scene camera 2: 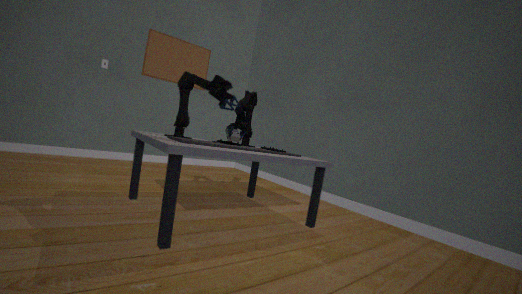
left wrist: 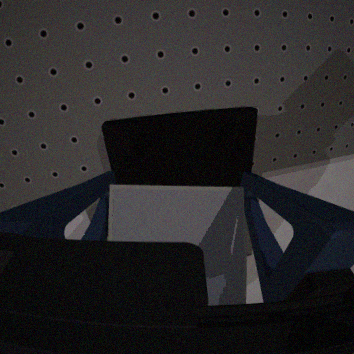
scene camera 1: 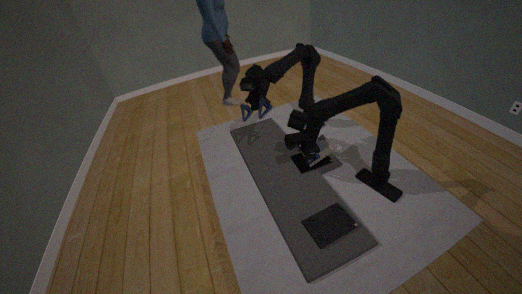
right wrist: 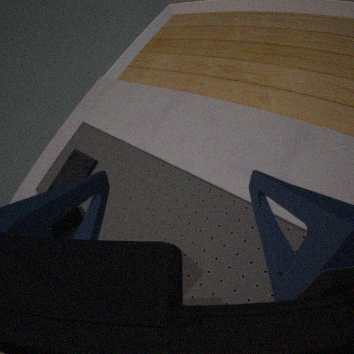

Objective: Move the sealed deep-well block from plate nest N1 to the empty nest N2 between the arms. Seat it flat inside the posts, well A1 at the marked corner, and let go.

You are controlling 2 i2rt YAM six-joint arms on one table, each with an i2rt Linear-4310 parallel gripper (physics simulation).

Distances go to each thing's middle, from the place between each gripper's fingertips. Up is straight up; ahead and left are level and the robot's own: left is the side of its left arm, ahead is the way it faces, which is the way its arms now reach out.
Now: right hand 240 mm past the pale block (left wrist: 212, 217), 160 mm above it and 140 mm to the right of it. Round my right hand: black nest (left wrist: 212, 147) 230 mm below, 220 mm behind, 120 mm to the left.
My left gripper is now 50 mm past the black nest, 10 mm to the left of it and 30 mm above it. The rest, counted from my left hand: pale block 60 mm behind, 20 mm to the left, 30 mm above.
